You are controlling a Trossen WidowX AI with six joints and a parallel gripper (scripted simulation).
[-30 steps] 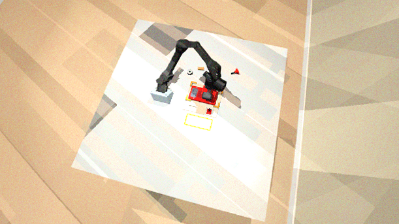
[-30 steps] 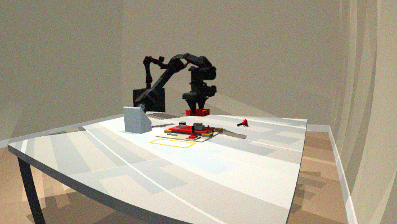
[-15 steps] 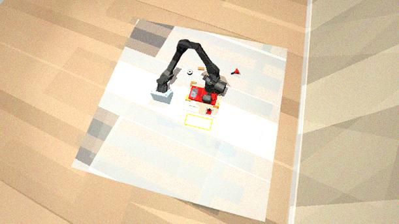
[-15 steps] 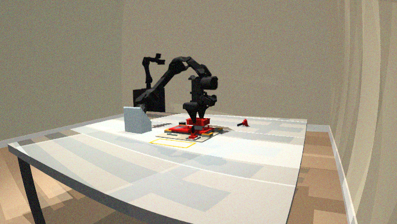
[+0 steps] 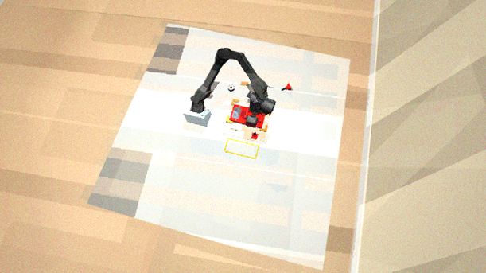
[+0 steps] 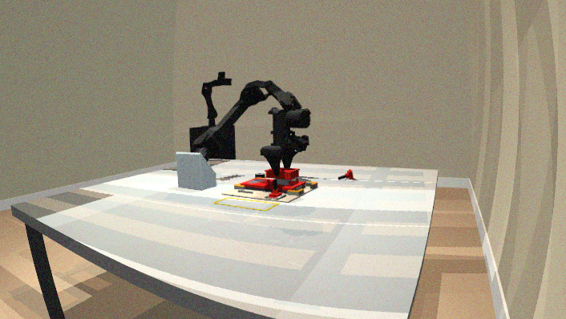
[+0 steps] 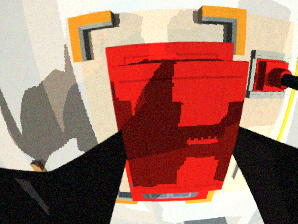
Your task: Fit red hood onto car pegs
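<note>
Now: the jig 5 cm below my gripper tip, 3 cm behind it and 1 cm to the right of it. The rest, counted from my gripper tip: red hood 1 cm above.
</note>
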